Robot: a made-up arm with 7 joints.
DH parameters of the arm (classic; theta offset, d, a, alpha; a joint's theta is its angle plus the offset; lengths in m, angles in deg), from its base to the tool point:
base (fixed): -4.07 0 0 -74.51
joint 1: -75.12 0.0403 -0.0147 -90
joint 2: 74 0.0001 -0.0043 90
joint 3: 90 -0.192 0.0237 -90
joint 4: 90 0.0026 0.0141 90
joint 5: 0 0.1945 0 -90
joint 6: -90 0 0.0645 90
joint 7: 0 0 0 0
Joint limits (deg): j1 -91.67..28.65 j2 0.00..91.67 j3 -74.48..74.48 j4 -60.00..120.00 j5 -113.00..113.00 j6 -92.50..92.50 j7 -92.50..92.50
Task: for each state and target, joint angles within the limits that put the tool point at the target. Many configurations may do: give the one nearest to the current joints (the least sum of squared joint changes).
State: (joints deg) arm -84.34 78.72 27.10 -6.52 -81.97 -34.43 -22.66
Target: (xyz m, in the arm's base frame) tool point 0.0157 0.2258 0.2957
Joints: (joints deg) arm -88.22 82.49 30.58 0.45 -83.12 -33.40 -22.66
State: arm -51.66 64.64 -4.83 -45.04 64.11 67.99 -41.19
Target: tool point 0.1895 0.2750 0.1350
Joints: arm -43.61 60.76 32.10 -8.15 59.88 73.52 -41.19
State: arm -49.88 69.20 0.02 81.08 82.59 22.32 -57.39
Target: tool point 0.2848 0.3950 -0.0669
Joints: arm -58.23 63.01 -0.98 77.02 82.30 14.32 -57.39
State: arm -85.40 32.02 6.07 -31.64 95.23 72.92 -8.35
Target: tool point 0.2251 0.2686 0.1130
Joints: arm -67.83 36.78 37.67 1.13 86.16 71.12 -8.35
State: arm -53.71 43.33 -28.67 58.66 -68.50 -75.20 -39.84
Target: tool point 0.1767 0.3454 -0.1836
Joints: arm -25.09 53.68 -23.52 73.98 -72.75 -90.08 -39.84
